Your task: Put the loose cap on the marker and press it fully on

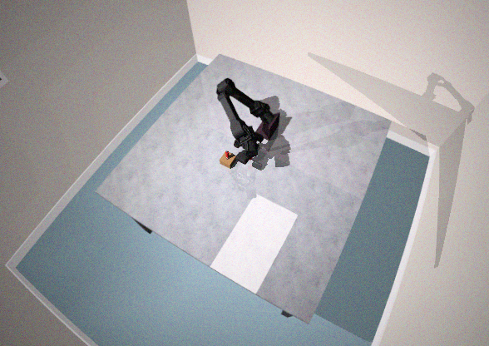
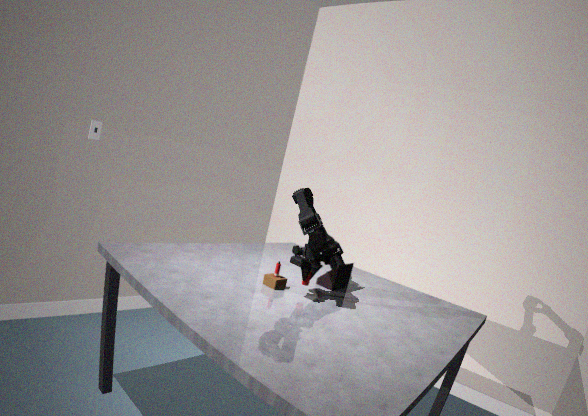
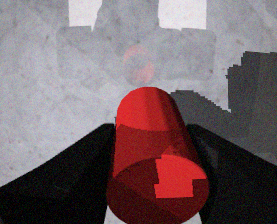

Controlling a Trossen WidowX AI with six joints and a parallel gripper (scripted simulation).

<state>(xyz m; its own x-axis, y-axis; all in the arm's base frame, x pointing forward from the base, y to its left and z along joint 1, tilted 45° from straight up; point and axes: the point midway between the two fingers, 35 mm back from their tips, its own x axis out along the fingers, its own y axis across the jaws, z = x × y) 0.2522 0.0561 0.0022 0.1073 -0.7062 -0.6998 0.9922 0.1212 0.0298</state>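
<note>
My gripper tip is 100 mm to the left of the holder block, 70 mm short of it and 40 mm above it. Also, from my gripper tip: red cap (10 mm above).
</note>
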